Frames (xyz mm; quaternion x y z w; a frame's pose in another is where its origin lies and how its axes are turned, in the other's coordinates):
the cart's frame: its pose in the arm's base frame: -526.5 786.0 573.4 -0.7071 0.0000 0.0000 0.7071
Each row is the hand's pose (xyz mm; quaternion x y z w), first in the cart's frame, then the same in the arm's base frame.
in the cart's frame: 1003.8 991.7 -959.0 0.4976 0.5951 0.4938 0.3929
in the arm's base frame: 477.3 -173.0 -418.3 0.0740 0.7700 -0.0716 0.6297
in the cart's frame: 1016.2 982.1 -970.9 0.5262 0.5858 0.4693 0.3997
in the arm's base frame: 489.7 -184.9 -408.7 0.0894 0.7460 -0.0824 0.6547
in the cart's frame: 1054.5 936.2 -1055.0 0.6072 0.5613 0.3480 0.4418
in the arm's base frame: 528.0 -269.0 -362.8 0.1170 0.6430 -0.1508 0.7417
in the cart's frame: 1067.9 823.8 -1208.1 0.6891 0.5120 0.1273 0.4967
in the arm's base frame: 541.4 -422.1 -250.4 0.1361 0.4521 -0.2720 0.8385
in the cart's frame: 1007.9 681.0 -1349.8 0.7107 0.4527 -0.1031 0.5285
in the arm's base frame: 481.4 -563.8 -107.6 0.1288 0.2472 -0.3930 0.8763
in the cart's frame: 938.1 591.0 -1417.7 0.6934 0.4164 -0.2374 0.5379
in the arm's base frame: 411.6 -631.7 -17.6 0.1100 0.1266 -0.4623 0.8707
